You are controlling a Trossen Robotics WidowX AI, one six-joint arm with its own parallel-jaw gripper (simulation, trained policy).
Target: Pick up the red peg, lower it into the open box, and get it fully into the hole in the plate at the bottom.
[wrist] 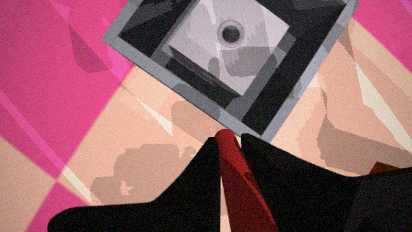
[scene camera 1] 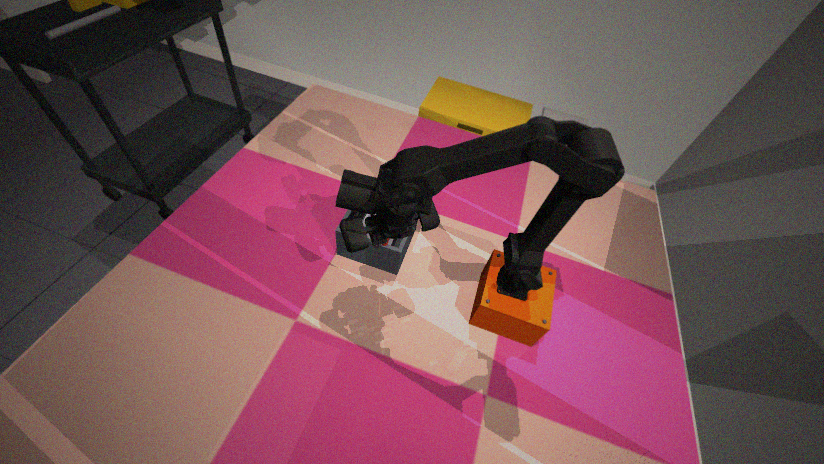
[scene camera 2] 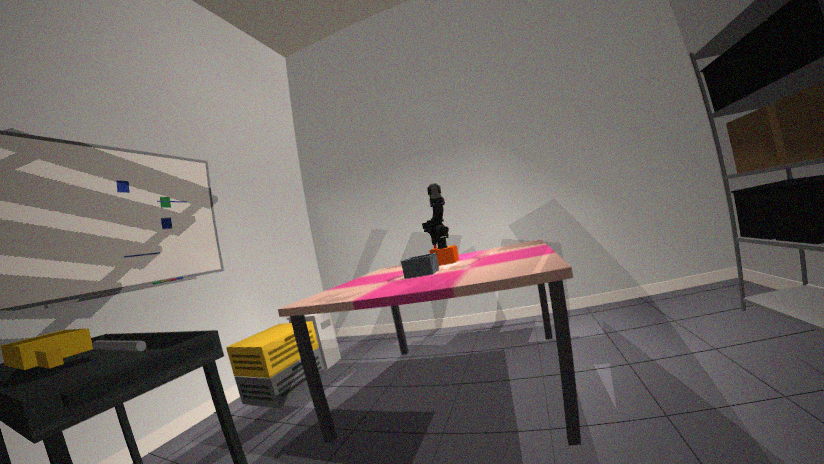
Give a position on a grey box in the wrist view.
At 144,40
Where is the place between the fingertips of my gripper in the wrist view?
At 228,142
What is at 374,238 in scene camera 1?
My gripper.
